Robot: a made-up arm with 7 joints. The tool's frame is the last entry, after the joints. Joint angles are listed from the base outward. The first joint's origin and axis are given. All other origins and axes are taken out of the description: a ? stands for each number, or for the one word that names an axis. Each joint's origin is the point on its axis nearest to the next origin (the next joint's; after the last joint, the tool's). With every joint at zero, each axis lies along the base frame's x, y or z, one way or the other. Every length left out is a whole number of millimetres.
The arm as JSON. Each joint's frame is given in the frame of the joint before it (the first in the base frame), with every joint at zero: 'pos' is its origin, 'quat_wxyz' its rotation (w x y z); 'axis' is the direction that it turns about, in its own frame. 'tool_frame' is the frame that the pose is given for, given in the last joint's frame.
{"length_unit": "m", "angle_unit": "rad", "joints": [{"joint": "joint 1", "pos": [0.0, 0.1, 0.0], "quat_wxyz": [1.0, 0.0, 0.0, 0.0], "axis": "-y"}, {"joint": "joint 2", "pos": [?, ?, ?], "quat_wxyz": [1.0, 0.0, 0.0, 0.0], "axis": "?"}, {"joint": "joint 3", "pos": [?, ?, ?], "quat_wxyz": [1.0, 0.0, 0.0, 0.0], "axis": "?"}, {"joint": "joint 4", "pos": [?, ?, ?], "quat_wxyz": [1.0, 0.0, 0.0, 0.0], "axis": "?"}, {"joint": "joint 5", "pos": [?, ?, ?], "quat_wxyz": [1.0, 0.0, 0.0, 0.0], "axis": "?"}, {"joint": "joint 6", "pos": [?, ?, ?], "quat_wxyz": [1.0, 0.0, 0.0, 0.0], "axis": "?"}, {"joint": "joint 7", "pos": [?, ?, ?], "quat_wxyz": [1.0, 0.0, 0.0, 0.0], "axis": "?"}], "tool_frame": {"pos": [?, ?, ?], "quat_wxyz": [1.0, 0.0, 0.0, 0.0]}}
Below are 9 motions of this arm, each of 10 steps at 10 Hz.
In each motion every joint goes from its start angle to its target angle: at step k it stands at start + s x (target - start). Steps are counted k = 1, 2, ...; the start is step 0. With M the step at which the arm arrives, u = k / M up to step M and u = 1 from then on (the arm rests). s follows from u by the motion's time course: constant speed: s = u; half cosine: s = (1 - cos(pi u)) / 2; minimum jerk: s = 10 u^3 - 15 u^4 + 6 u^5.
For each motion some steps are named. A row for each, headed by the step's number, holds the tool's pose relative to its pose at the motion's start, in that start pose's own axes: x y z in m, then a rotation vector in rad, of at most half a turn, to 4 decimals.
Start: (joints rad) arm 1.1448 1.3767 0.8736 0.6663 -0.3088 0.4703 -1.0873
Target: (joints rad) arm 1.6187 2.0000 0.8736 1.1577 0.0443 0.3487 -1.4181
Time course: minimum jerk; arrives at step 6
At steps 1, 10:
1: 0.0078 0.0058 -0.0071 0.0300 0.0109 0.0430
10: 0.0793 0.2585 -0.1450 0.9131 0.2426 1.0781

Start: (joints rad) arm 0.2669 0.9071 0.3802 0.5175 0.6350 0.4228 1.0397
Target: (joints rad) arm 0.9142 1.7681 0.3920 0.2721 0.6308 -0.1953 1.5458
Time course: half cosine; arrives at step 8
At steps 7, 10:
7: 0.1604 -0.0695 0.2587 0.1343 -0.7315 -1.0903
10: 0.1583 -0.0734 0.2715 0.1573 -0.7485 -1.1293

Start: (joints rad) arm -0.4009 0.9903 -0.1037 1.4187 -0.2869 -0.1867 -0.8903
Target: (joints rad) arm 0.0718 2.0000 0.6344 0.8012 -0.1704 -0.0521 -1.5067
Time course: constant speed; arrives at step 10
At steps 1, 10:
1: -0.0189 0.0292 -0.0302 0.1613 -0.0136 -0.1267
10: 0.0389 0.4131 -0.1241 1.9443 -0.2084 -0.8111

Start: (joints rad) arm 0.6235 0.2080 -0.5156 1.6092 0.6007 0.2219 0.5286
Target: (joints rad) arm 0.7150 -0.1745 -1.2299 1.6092 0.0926 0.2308 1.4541
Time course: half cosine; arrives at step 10
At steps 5, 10:
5: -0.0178 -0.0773 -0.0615 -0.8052 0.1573 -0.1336
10: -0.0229 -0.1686 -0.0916 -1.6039 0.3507 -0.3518

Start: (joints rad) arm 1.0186 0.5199 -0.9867 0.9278 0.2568 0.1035 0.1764
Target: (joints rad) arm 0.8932 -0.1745 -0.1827 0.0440 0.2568 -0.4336 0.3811
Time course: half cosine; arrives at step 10
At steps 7, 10:
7: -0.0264 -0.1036 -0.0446 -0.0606 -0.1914 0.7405
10: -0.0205 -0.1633 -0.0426 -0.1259 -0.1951 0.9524

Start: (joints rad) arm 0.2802 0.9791 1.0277 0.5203 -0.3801 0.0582 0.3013
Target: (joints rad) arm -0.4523 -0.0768 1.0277 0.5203 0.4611 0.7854 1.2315
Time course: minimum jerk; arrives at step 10
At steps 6, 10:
6: -0.2327 -0.1228 0.1375 -0.8581 0.9588 0.9544
10: -0.2950 -0.1322 0.2738 -0.8312 1.1812 1.7005

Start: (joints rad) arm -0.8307 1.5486 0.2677 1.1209 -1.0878 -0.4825 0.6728
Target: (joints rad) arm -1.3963 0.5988 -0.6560 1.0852 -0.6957 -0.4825 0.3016
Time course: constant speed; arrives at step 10
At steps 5, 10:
5: 0.2283 -0.1008 -0.0583 -0.1944 -0.8378 0.0697
10: 0.4198 -0.1907 0.0830 -0.4777 -1.5745 0.3634

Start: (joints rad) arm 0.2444 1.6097 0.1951 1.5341 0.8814 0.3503 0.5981
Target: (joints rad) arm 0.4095 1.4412 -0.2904 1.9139 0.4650 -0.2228 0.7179
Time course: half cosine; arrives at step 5
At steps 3, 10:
3: -0.0139 -0.0677 -0.0361 -0.3648 -0.2209 -0.4029
10: -0.0152 -0.1074 -0.0467 -0.5821 -0.4055 -0.6004

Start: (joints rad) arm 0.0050 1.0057 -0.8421 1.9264 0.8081 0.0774 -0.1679
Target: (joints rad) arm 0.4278 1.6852 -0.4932 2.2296 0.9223 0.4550 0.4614
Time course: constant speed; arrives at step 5
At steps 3, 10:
3: 0.0966 0.0515 0.0469 -0.1058 0.0686 -0.4047
10: 0.1534 0.0477 0.0891 -0.1274 0.2135 -0.6355

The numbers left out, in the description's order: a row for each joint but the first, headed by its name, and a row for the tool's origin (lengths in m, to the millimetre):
joint 2: xyz 0.0 0.0 0.0, axis +x
joint 3: xyz 0.0 0.0 -0.182, axis +z
joint 4: xyz 0.0 0.0 0.0, axis -y
joint 5: xyz 0.0 0.0 -0.203, axis +z
joint 6: xyz 0.0 0.0 0.0, axis +y
joint 7: xyz 0.0 0.0 0.0, axis -x
tool: xyz 0.0 0.0 0.0

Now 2 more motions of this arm.
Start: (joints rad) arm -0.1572 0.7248 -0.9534 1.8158 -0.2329 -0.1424 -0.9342
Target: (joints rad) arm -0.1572 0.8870 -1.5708 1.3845 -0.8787 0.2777 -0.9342
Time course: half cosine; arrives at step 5
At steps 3, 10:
3: -0.0434 -0.0064 0.0964 -0.5400 -0.0766 -0.5911
10: -0.0589 0.0138 0.1511 -0.8149 -0.2443 -0.8522

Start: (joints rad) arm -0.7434 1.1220 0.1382 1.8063 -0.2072 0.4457 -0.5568
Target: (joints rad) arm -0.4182 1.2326 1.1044 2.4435 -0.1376 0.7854 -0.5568
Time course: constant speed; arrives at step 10
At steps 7, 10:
7: 0.0519 0.1776 0.0071 0.9341 -0.0599 0.2120
10: 0.0650 0.2210 0.0587 1.3297 -0.1127 0.2677

